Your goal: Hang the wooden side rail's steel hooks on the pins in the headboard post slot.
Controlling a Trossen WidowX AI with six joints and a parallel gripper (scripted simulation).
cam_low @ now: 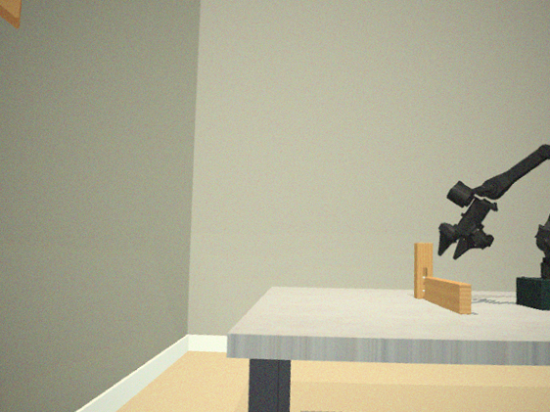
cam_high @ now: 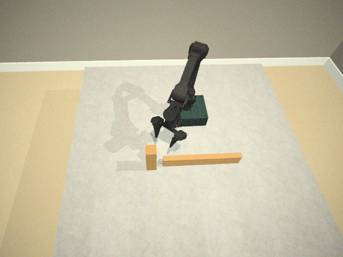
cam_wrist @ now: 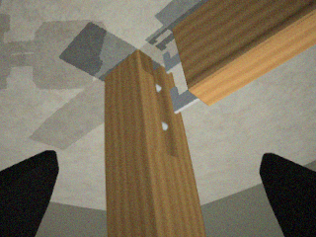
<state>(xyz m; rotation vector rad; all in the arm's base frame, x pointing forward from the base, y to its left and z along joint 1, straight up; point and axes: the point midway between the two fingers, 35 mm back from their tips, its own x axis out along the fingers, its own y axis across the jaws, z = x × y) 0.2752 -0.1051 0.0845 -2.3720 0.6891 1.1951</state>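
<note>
Now: the headboard post 7 cm ahead of my gripper tip, 5 cm to the right of it and 5 cm below it.
</note>
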